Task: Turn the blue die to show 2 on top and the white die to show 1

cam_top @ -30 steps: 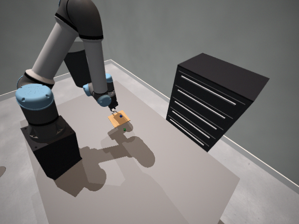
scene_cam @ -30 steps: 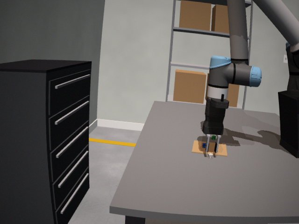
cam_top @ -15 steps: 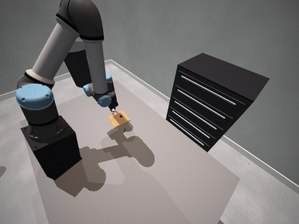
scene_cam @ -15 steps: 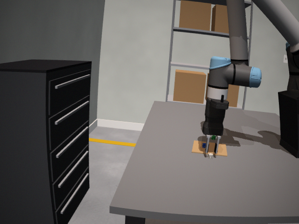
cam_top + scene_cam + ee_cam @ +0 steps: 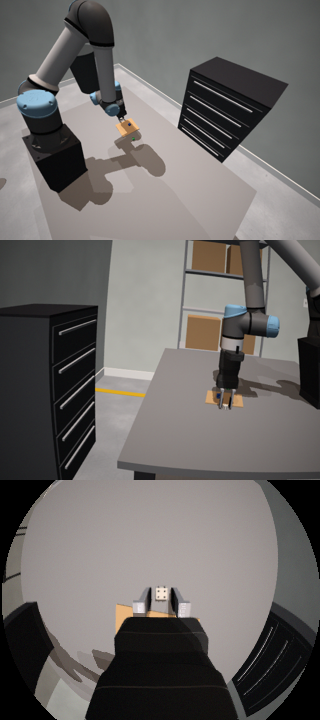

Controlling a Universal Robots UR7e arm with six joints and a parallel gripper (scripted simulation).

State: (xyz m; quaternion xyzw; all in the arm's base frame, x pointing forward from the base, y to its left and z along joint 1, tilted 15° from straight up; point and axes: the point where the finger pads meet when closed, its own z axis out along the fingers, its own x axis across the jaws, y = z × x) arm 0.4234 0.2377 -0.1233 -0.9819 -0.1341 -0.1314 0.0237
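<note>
Now: hand 2 cm above the white die. The rest, counted from my hand: orange mat (1 cm ahead, 10 cm to the right, 2 cm below); then green die (1 cm ahead, 23 cm to the right, 2 cm below); then blue die (4 cm ahead, 9 cm to the right, 1 cm below).
</note>
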